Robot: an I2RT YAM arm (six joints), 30 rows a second.
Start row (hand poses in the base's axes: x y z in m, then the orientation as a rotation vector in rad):
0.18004 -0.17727 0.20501 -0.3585 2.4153 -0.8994
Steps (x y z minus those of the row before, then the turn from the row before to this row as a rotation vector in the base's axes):
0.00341 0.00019 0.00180 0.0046 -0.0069 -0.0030
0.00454 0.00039 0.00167 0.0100 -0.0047 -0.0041
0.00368 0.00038 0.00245 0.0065 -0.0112 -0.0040
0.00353 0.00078 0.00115 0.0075 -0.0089 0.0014
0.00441 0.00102 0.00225 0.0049 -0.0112 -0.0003
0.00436 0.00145 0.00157 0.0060 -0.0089 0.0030
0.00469 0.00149 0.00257 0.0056 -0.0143 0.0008
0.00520 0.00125 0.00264 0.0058 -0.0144 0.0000
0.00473 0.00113 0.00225 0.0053 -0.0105 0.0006
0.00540 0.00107 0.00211 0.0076 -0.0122 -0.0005
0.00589 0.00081 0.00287 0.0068 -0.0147 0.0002
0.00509 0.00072 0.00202 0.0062 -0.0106 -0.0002
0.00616 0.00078 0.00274 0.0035 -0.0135 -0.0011
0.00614 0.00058 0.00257 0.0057 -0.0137 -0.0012
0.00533 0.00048 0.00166 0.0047 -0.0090 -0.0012
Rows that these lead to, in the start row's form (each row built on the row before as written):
0.18345 -0.17708 0.20681 -0.3496 2.4118 -0.8948
0.18799 -0.17669 0.20848 -0.3386 2.4127 -0.8841
0.19167 -0.17631 0.21093 -0.3257 2.4063 -0.8775
0.19520 -0.17553 0.21208 -0.3199 2.4003 -0.8673
0.19961 -0.17451 0.21433 -0.3120 2.3919 -0.8610
0.20397 -0.17306 0.21590 -0.3087 2.3848 -0.8520
0.20866 -0.17157 0.21847 -0.3004 2.3733 -0.8443
0.21386 -0.17032 0.22111 -0.2910 2.3620 -0.8367
0.21859 -0.16919 0.22336 -0.2845 2.3539 -0.8296
0.22399 -0.16812 0.22547 -0.2750 2.3454 -0.8202
0.22988 -0.16731 0.22834 -0.2655 2.3340 -0.8114
0.23497 -0.16659 0.23036 -0.2577 2.3263 -0.8037
0.24113 -0.16581 0.23310 -0.2488 2.3152 -0.7995
0.24727 -0.16523 0.23567 -0.2387 2.3047 -0.7927
0.25260 -0.16475 0.23733 -0.2312 2.2982 -0.7873

